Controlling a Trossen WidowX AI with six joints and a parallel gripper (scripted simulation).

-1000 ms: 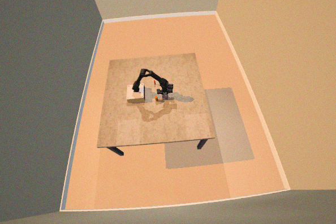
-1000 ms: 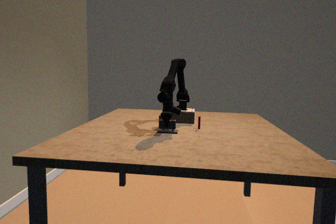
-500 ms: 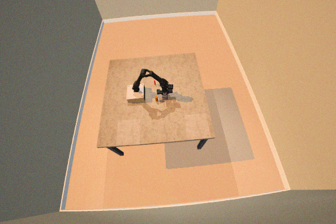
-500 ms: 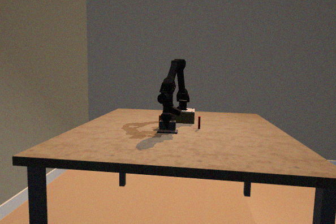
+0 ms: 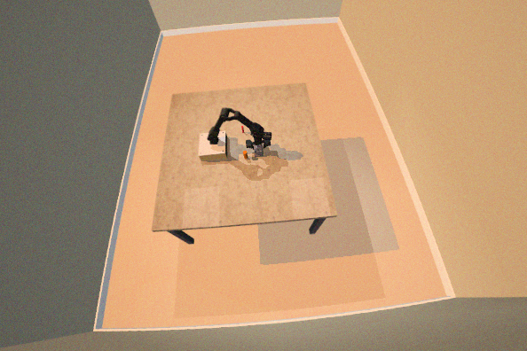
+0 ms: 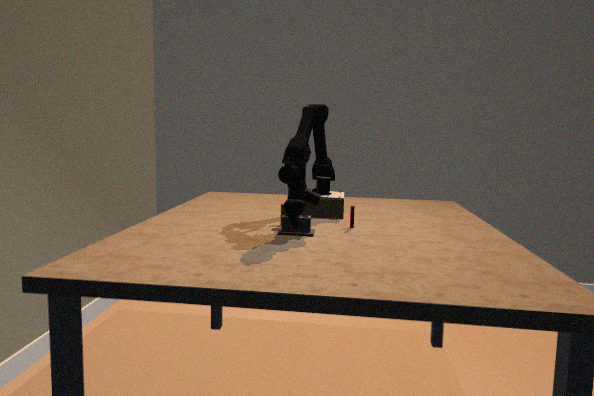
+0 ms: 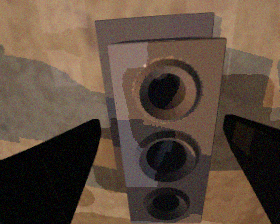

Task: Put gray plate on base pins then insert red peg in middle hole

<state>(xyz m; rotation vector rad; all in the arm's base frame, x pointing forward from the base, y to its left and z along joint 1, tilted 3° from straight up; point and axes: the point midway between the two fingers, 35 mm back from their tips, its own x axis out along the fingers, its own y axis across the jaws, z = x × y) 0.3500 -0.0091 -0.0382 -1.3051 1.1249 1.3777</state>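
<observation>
The gray plate is 20 mm above my gripper tip. Also, from my gripper tip: red peg: 170 mm to the left, 150 mm behind, 10 mm above; then base: 20 mm below; then short orange cylinder: 100 mm behind, 70 mm to the right, 10 mm above.
</observation>
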